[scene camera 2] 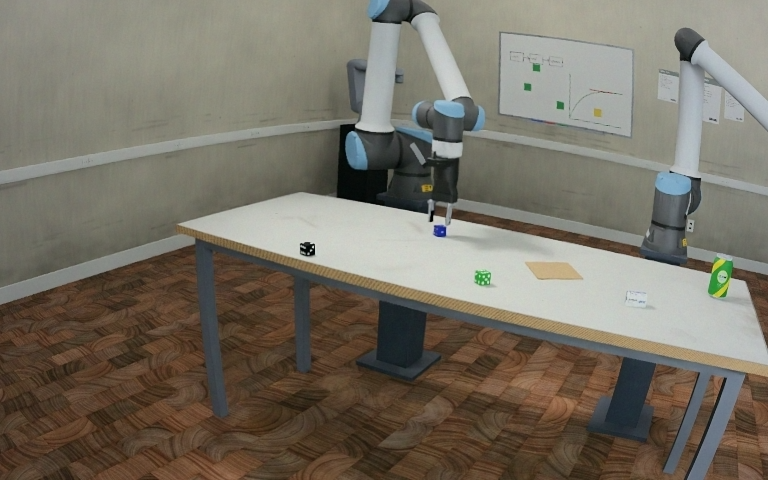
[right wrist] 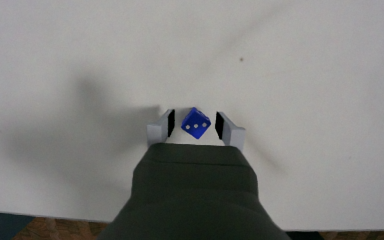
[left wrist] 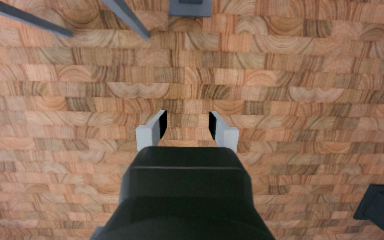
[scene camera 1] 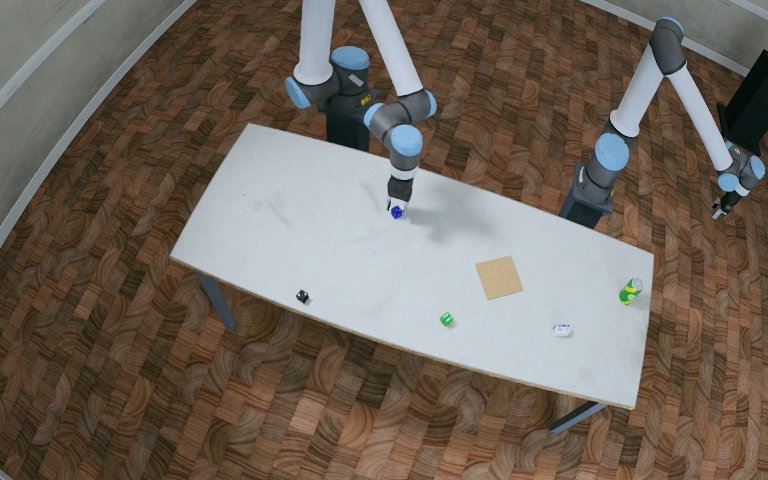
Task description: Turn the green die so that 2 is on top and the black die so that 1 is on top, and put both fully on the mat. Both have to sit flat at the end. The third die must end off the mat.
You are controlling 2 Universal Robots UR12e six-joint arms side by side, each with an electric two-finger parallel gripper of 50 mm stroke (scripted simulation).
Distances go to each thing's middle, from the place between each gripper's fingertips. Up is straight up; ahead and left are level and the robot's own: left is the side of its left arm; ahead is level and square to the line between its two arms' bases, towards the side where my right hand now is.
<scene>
I see my right gripper [scene camera 2: 439, 223] 410 mm to the right of the tan mat [scene camera 1: 499, 277], 90 mm short of it and 60 mm above it.
I see my left gripper 59 cm short of the tan mat, 92 cm to the left of it and 18 cm above it.
</scene>
